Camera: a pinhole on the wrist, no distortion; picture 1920 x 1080 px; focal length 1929.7 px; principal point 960.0 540.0 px. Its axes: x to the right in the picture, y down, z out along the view. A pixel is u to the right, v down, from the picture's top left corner.
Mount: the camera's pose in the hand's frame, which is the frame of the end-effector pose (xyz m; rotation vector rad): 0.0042 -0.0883 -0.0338 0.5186 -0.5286 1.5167
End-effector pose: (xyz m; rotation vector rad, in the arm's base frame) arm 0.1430 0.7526 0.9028 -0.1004 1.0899 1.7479
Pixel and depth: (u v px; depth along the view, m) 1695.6 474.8 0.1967
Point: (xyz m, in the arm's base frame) 0.3250 0.8859 0.9024
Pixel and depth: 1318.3 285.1 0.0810
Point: 0.2515 0.7981 0.8401
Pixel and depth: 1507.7 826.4 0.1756
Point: 0.3325 0.8406 0.8962
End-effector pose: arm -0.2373 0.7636 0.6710 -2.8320 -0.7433 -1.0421
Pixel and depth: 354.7 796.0 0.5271
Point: -0.3572 1.2713 0.3454
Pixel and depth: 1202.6 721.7 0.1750
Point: -0.2556 0.9394 0.5490
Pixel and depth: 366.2 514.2 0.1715
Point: -0.2973 0.9883 0.5917
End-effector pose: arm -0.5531 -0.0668 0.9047 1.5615 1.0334 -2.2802
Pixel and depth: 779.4 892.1 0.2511
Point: -0.7806 0.0234 1.0860
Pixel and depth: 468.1 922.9 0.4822
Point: -0.9622 0.1002 1.2499
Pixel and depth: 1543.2 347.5 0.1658
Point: -0.7343 -0.0317 0.9792
